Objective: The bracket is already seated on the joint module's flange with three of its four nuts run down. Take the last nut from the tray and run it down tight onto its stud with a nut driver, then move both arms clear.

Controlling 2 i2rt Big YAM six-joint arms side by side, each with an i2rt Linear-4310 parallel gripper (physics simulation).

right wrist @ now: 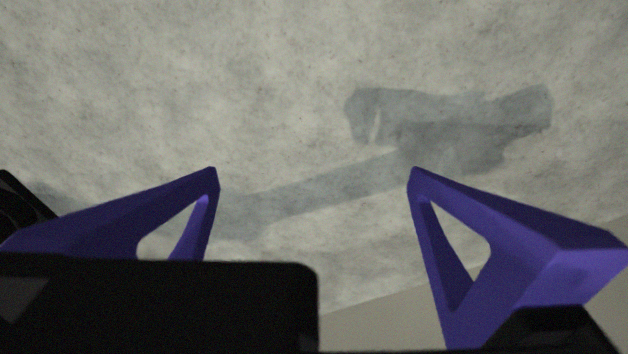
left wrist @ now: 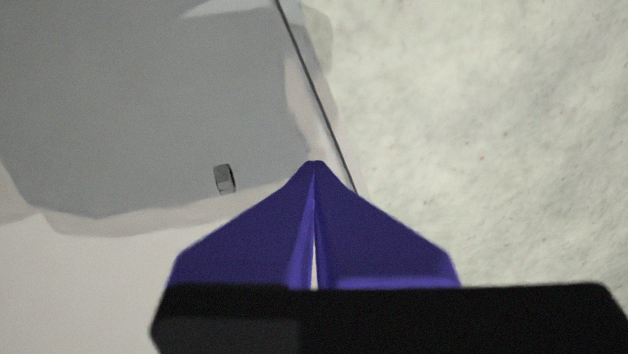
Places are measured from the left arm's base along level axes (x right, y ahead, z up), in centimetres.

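Pixels of known places: left gripper, fingertip midpoint: point(left wrist: 314, 175); right gripper, fingertip midpoint: point(right wrist: 313, 177); right arm's base, link origin: point(right wrist: 19, 199).
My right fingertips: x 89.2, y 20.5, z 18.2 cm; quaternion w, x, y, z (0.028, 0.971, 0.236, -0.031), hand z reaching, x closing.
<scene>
Ahead of a thing's pixels: the offset from my right fingertips to its top centre. "pt": to the spot under its first point. Level surfaces: height alone.
A small grey piece that looks like a nut {dx -71.2, dy +4.2, dz -16.7 cm} point(left wrist: 224, 179) stands on its edge on the white table top {dz -17.8 cm} point(left wrist: 75, 280) in the left wrist view, within a large shadow and left of my left fingertips. My left gripper point(left wrist: 314, 175) is shut with its purple tips together and nothing between them. The tips show to the right of the nut, close to the table's edge, and do not touch it. My right gripper point(right wrist: 313, 177) is wide open and empty above the speckled floor. The bracket, joint module, tray and nut driver do not show in either view.
The table's edge, a thin dark line {pt dx -71.7, dy +0.0, dz -16.9 cm} point(left wrist: 320, 103), runs slanting down to my left fingertips. Beyond it lies the pale speckled floor {dz -18.2 cm} point(left wrist: 500, 125) point(right wrist: 150, 75). Arm-shaped shadows fall on the floor in the right wrist view. A plain beige surface point(right wrist: 380, 310) shows at the bottom there.
</scene>
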